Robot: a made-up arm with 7 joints.
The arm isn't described. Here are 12 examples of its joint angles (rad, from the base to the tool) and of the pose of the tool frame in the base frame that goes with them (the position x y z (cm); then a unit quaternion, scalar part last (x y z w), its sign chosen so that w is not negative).
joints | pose
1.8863 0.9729 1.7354 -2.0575 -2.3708 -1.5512 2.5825 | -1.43 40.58 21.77 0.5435 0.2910 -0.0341 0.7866
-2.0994 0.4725 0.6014 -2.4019 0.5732 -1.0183 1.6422 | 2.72 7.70 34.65 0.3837 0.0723 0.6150 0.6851
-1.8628 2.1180 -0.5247 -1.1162 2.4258 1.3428 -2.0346 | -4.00 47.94 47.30 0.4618 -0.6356 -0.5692 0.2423
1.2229 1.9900 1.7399 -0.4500 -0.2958 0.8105 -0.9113 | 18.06 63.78 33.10 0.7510 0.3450 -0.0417 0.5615
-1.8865 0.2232 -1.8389 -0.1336 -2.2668 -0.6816 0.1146 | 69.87 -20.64 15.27 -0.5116 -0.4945 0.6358 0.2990
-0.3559 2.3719 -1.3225 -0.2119 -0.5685 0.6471 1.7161 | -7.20 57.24 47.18 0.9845 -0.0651 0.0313 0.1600
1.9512 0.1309 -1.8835 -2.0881 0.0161 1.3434 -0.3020 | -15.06 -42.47 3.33 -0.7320 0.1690 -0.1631 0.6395
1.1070 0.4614 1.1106 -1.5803 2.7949 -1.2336 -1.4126 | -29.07 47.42 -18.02 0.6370 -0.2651 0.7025 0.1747
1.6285 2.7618 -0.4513 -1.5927 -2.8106 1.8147 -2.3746 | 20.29 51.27 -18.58 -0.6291 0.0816 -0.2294 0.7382
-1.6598 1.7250 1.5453 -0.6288 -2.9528 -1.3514 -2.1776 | -6.77 68.41 24.82 -0.6474 -0.5423 0.5307 0.0715
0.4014 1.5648 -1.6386 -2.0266 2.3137 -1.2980 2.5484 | -19.46 28.60 -31.75 0.2340 0.2429 -0.9238 0.1812
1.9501 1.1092 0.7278 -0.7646 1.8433 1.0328 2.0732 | -41.89 55.91 17.18 -0.2998 0.2238 -0.8749 0.3076
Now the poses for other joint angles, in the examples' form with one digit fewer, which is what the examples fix.
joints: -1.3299 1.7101 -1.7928 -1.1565 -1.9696 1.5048 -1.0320
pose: 40.6 53.0 0.7 -0.712 -0.523 0.028 0.468
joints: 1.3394 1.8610 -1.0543 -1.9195 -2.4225 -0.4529 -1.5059
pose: -28.9 38.6 -13.1 0.304 0.437 0.405 0.743
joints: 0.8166 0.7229 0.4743 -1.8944 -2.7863 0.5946 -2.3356
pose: 3.6 40.9 -29.6 -0.053 -0.804 0.068 0.589
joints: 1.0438 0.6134 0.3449 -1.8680 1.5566 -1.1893 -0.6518
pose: -9.1 35.7 -35.7 0.485 -0.711 0.280 0.426
